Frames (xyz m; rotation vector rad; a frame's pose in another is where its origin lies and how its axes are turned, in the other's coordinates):
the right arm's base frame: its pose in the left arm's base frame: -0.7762 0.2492 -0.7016 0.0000 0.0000 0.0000
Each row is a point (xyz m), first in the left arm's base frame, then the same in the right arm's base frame.
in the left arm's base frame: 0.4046 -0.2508 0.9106
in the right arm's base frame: 1.1808 -0.5000 1.6122
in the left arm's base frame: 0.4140 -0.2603 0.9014
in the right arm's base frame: 1.1902 -0.5095 1.6030
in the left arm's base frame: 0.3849 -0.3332 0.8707
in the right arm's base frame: 1.1611 -0.5824 1.5723
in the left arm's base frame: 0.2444 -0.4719 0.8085
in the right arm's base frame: 1.0206 -0.7211 1.5101
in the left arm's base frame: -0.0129 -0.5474 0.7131
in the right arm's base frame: 0.7633 -0.7966 1.4147
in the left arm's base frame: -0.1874 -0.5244 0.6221
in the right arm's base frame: 0.5888 -0.7736 1.3237
